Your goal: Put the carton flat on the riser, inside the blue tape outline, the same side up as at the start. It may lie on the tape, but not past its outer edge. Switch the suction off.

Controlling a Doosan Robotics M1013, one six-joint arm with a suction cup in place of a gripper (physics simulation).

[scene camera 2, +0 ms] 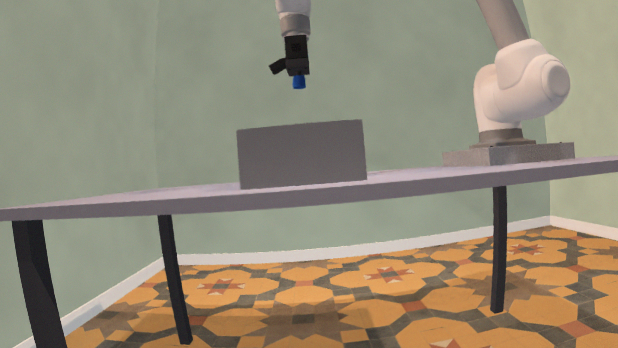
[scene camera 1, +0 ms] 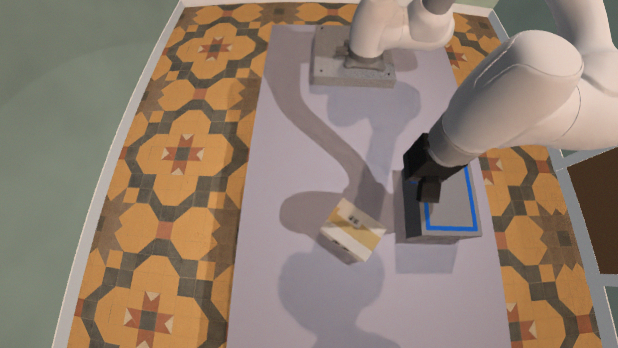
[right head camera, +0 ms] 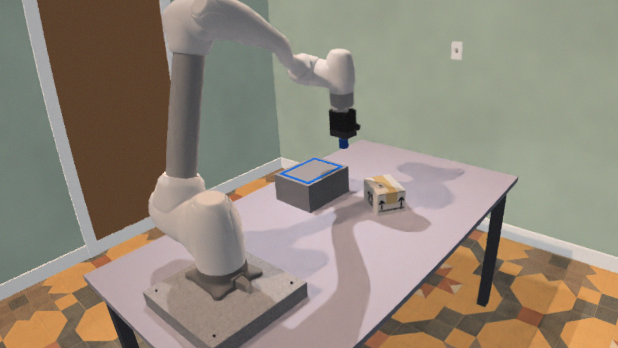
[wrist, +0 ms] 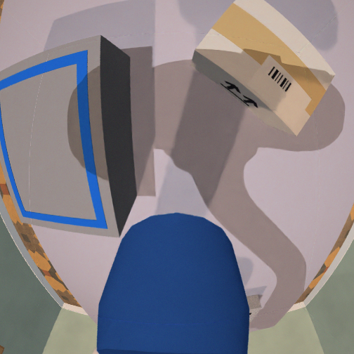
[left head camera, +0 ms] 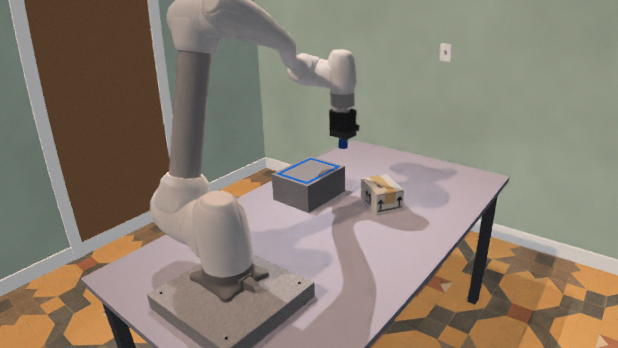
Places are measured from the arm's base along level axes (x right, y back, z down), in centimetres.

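Pixels of known places: end effector, tool point: (scene camera 2: pixel 299 87) (right head camera: pixel 343 147) (left head camera: pixel 343 147); arm's base, origin of the base link: (scene camera 2: pixel 501 147) (scene camera 1: pixel 363 55) (right head camera: pixel 223 275) (left head camera: pixel 229 277).
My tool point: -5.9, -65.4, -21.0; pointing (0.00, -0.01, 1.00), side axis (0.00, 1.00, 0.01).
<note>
Ahead of a thing's pixels: the offset from my tool point to its top centre, as dx, dy, dz.
The carton @[+11.5, -11.0, +16.8] (left head camera: pixel 382 195) (right head camera: pixel 385 196) (scene camera 1: pixel 353 230) (wrist: pixel 270 45) stands flat on the table, turned at an angle beside the riser. It is white with tan tape and a barcode label on top, and the arrows on its sides point up. The grey riser @[-18.1, +0.3, +14.3] (left head camera: pixel 325 191) (right head camera: pixel 327 191) (scene camera 1: pixel 414 215) (scene camera 2: pixel 302 155) (wrist: pixel 116 150) bears the blue tape outline (left head camera: pixel 292 178) (right head camera: pixel 295 178) (scene camera 1: pixel 450 228) (wrist: pixel 86 125), with nothing standing in it. My blue suction cup (left head camera: pixel 343 144) (right head camera: pixel 343 144) (scene camera 2: pixel 299 82) (wrist: pixel 175 285) hangs in the air, higher than the riser's top, touching nothing and holding nothing. Scene camera 2 does not show the carton.
The table (left head camera: pixel 400 270) (right head camera: pixel 395 270) (scene camera 1: pixel 280 310) (scene camera 2: pixel 200 200) carries the arm's grey base plate (left head camera: pixel 200 315) (right head camera: pixel 195 315) (scene camera 1: pixel 327 75) (scene camera 2: pixel 532 154) at one end. The riser's dark side wall faces the carton across a gap. Arm shadows cross the table.
</note>
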